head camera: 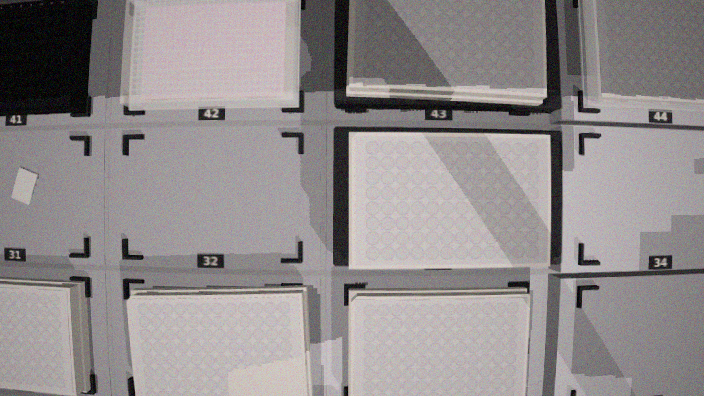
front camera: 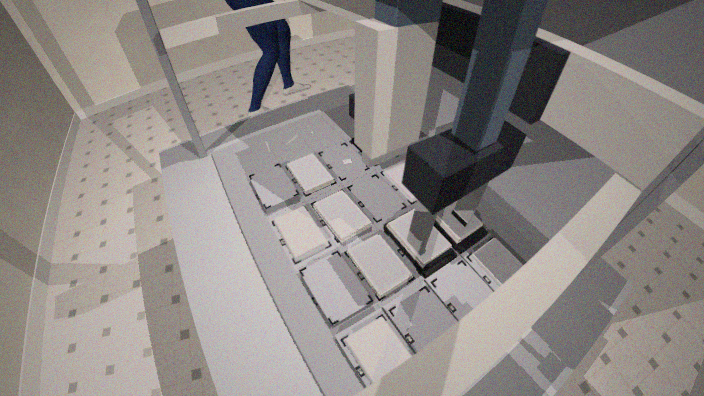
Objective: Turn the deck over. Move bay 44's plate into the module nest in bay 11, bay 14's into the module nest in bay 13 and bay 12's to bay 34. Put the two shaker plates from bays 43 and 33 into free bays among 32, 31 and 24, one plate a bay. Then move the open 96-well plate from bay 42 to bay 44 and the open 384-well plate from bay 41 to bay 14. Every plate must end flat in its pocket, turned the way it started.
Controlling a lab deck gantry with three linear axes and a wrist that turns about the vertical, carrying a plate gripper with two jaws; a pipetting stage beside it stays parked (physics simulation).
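Where they show: gripper, fingertip midpoint: [front camera: 438, 232]; robot's base at its link origin: [front camera: 252, 181].
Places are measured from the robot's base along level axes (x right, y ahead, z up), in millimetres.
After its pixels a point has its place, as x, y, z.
My gripper [front camera: 442, 231] {-212, 460, 160} is open, with no plate between its jaws, above the shaker plates of bay 33 [front camera: 411, 239] [head camera: 450, 200] {-256, 389, 37} and bay 43 [front camera: 462, 231] {-344, 441, 36} [head camera: 450, 50] {-348, 390, 37}. It does not show in the head view. Bay 44's plate [head camera: 650, 50] {-360, 536, 29}, bay 42's open pinkish plate [head camera: 215, 55] {-355, 235, 14} and bay 41's black plate [head camera: 42, 55] {-362, 100, 14} sit in their bays. Bay 12's plate [front camera: 300, 232] {-42, 235, 14} and bay 14's plate [front camera: 377, 345] {-45, 536, 29} show in the front view. The nests of bay 11 [front camera: 272, 192] {-32, 89, 19} and bay 13 [front camera: 330, 290] {-30, 395, 19} are empty, as are bay 32 [head camera: 210, 195] {-258, 228, 0}, bay 34 [head camera: 610, 195] {-260, 513, 15} and bay 24 [front camera: 425, 320] {-151, 545, 14}.
Plates sit in bay 21 [front camera: 310, 172] {-150, 71, 14} [head camera: 35, 335] {-154, 95, 14}, bay 22 [front camera: 342, 215] {-147, 245, 17} [head camera: 215, 335] {-163, 238, 17} and bay 23 [front camera: 381, 265] {-149, 400, 14} [head camera: 440, 340] {-160, 391, 14}. A small white piece [front camera: 347, 161] {-265, 74, 1} [head camera: 25, 186] {-265, 76, 1} lies in bay 31. The pale column [front camera: 387, 90] {-156, 357, 385} stands behind the deck.
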